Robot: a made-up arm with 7 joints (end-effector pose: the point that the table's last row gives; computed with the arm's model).
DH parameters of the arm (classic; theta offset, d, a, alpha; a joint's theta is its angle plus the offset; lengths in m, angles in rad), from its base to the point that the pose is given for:
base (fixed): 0 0.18 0 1.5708
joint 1: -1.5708 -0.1 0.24 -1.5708
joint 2: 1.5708 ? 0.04 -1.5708
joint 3: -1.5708 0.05 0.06 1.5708
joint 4: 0 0 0.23 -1.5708
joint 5: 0 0.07 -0.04 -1.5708
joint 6: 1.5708 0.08 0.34 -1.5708
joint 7: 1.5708 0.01 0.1 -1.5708
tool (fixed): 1.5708 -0.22 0 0
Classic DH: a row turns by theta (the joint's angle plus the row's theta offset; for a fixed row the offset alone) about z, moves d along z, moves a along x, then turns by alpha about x.
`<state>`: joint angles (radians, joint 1 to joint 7).
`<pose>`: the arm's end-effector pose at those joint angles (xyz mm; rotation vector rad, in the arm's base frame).
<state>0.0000 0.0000 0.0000 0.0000 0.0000 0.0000 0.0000</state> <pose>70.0 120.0 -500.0 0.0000 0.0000 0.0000</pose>
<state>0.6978 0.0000 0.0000 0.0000 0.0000 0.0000 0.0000</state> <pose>490.6 120.0 -296.1 0.0000 -0.6978 0.0000</pose>
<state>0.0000 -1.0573 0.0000 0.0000 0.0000 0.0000 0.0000</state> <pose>70.0 -273.4 -293.6 -1.0573 0.0000 0.0000</pose>
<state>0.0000 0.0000 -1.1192 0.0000 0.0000 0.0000 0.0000</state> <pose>-83.3 -84.7 -500.0 0.0000 0.0000 -1.1192</pose>
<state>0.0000 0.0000 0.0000 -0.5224 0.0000 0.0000 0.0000</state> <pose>-198.5 120.0 -524.5 0.0000 0.5224 0.0000</pose>
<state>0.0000 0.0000 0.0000 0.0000 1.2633 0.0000 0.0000</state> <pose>123.9 86.3 -500.0 0.0000 0.0000 1.2633</pose>
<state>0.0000 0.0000 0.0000 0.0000 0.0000 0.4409 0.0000</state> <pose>-168.0 120.0 -442.2 0.0000 0.4409 0.0000</pose>
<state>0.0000 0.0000 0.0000 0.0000 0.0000 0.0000 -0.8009</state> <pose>70.0 308.4 -504.9 0.8009 0.0000 0.0000</pose>
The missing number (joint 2, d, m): -0.17
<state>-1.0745 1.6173 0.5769 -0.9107 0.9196 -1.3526 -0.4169</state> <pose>249.5 446.7 504.6 2.6242 -0.6803 -0.5390</pose>
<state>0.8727 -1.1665 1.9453 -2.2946 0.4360 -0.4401 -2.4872</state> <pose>-211.1 50.2 -143.8 0.2107 0.1604 -1.7194</pose>
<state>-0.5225 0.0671 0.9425 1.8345 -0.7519 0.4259 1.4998</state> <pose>-99.2 300.6 100.2 -0.1368 -0.3123 -0.2621</pose>
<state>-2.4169 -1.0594 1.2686 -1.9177 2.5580 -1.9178 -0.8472</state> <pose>-218.6 516.8 682.5 0.6636 -1.6823 2.4653</pose>
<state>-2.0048 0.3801 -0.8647 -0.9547 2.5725 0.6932 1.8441</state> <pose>-549.0 82.5 441.8 0.5672 0.2634 0.9473</pose>
